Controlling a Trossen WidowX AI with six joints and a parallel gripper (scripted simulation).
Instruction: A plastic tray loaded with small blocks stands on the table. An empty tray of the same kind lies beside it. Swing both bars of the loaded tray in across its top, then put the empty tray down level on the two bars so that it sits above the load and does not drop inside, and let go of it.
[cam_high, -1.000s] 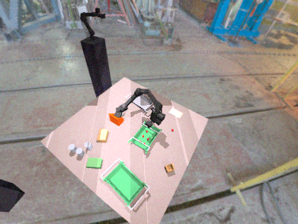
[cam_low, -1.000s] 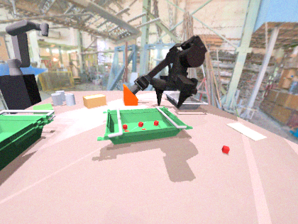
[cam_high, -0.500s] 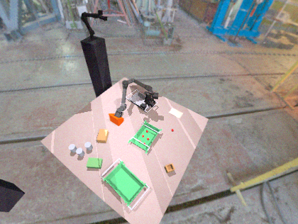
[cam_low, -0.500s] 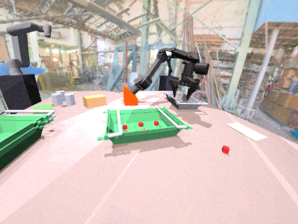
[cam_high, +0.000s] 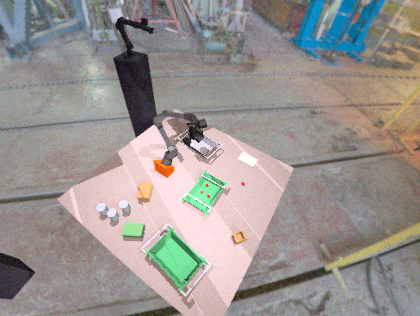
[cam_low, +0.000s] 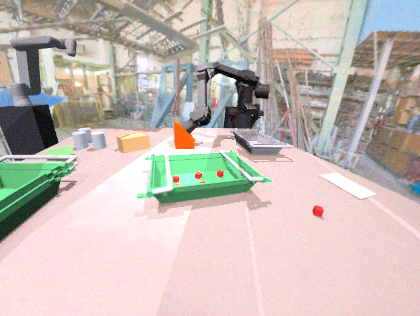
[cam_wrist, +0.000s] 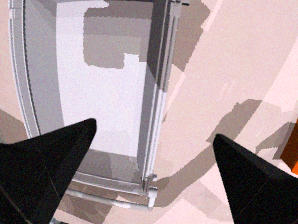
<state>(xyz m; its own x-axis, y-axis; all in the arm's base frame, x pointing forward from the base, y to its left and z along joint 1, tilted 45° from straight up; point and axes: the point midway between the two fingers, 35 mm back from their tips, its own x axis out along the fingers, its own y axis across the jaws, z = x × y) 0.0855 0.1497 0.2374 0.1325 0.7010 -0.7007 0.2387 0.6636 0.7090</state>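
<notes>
My gripper tip is 20 mm short of the grey tray, 80 mm to the right of it and 50 mm above it. Also, from my gripper tip: tan block: 110 mm behind, 520 mm to the right, 70 mm below; white sheet: 460 mm ahead, 140 mm to the left, 90 mm below; red block: 490 mm ahead, 120 mm to the right, 90 mm below.
</notes>
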